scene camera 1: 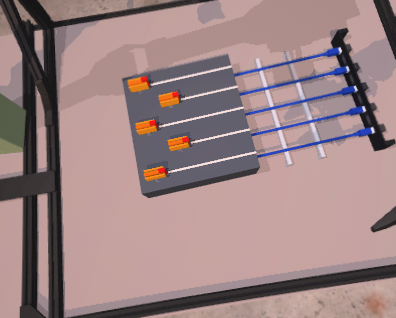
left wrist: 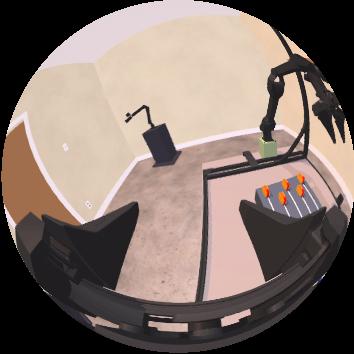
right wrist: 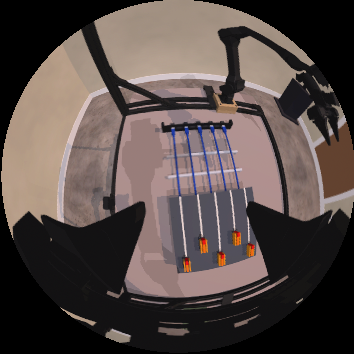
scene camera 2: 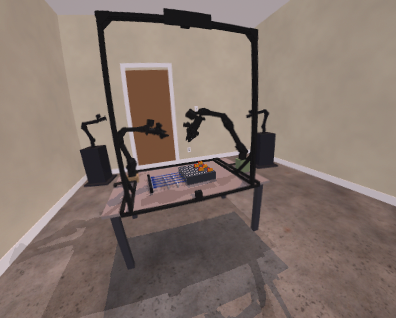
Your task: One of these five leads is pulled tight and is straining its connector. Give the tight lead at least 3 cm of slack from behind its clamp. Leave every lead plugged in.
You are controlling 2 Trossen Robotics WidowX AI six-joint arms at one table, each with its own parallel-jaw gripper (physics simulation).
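Places are measured from the left arm's base along level axes (x ahead, y left, z up), in centimetres.
Where they show: left gripper, fingertip midpoint: [left wrist: 190,206] [right wrist: 333,142] [scene camera 2: 167,133]; right gripper, fingertip midpoint: [right wrist: 198,207] [scene camera 2: 187,141]; left arm's base, link origin: [right wrist: 225,99] [scene camera 2: 132,175]; right arm's base, link origin: [left wrist: 267,138] [scene camera 2: 242,158].
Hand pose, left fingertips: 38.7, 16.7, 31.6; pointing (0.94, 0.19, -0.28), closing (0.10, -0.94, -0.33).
Each offset is from my left fingertips to the top centre of the thing, as dx, dy, dz. "*": to the spot under its first point.
Several leads @[* +12.1, -37.1, -30.3] [scene camera 1: 200,95] [right wrist: 182,225] run white over a dark grey block [scene camera 1: 215,150] [right wrist: 191,220], then blue to connectors @[* -21.9, -22.0, -33.8] [scene camera 1: 366,131] in a black rail [scene camera 1: 382,145] [right wrist: 194,127]. All appear plugged in. Orange-and-red clamps @[+25.0, -31.8, -27.9] [scene camera 1: 146,126] [right wrist: 221,259] sit at staggered places on the block. No slack loop shows behind any clamp; which lead is tight cannot be told. My left gripper [scene camera 2: 166,134] [left wrist: 190,206] [right wrist: 333,142] is open, empty, high off the block; one fingertip shows at scene camera 1's right edge. My right gripper [scene camera 2: 189,139] [right wrist: 198,207] [left wrist: 340,142] is open and empty, high above the block.
Two pale rods @[* -4.1, -29.2, -34.8] [scene camera 1: 276,120] cross the blue leads between block and rail. A black frame [scene camera 1: 55,225] [scene camera 2: 255,100] borders the table and rises over it. A green arm base [left wrist: 267,148] and a tan arm base [right wrist: 225,105] stand at the table's ends.
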